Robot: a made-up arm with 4 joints. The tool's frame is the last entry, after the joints.
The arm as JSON. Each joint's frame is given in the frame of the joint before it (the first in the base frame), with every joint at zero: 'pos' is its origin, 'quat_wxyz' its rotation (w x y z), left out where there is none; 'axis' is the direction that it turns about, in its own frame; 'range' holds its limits. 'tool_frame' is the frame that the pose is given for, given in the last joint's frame.
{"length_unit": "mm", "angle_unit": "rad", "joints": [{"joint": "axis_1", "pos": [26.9, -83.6, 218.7], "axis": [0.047, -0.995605, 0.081], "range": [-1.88, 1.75]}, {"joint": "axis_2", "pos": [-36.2, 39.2, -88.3], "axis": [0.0, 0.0, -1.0], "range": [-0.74, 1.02]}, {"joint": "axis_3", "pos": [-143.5, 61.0, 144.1], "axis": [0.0, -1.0, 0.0], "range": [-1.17, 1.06]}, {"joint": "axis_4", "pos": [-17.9, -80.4, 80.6], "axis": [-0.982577, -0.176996, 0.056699], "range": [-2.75, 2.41]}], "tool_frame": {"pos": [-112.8, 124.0, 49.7], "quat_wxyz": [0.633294, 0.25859, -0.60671, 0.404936]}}
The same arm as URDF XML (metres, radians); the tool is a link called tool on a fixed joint. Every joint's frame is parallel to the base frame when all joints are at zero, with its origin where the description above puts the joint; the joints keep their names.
<robot name="arm">
<joint name="tool_joint" type="fixed"><parent link="link4"/><child link="tool"/><origin xyz="-0.1128 0.1240 0.0497" rpy="-0.8998 -1.3601 1.8824"/></joint>
<joint name="axis_4" type="revolute"><parent link="link3"/><child link="link4"/><origin xyz="-0.0179 -0.0804 0.0806" rpy="0.0000 0.0000 0.0000"/><axis xyz="-0.982577 -0.176996 0.056699"/><limit lower="-2.7500" upper="2.4100"/></joint>
<joint name="axis_3" type="revolute"><parent link="link2"/><child link="link3"/><origin xyz="-0.1435 0.0610 0.1441" rpy="0.0000 0.0000 0.0000"/><axis xyz="0 -1 0"/><limit lower="-1.1700" upper="1.0600"/></joint>
<joint name="axis_2" type="revolute"><parent link="link1"/><child link="link2"/><origin xyz="-0.0362 0.0392 -0.0883" rpy="0.0000 0.0000 0.0000"/><axis xyz="0 0 -1"/><limit lower="-0.7400" upper="1.0200"/></joint>
<joint name="axis_1" type="revolute"><parent link="base"/><child link="link1"/><origin xyz="0.0269 -0.0836 0.2187" rpy="0.0000 0.0000 0.0000"/><axis xyz="0.047 -0.995605 0.081"/><limit lower="-1.8800" upper="1.7500"/></joint>
<link name="base"/>
<link name="link1"/>
<link name="link2"/>
<link name="link3"/>
<link name="link4"/>
<link name="tool"/>
</robot>

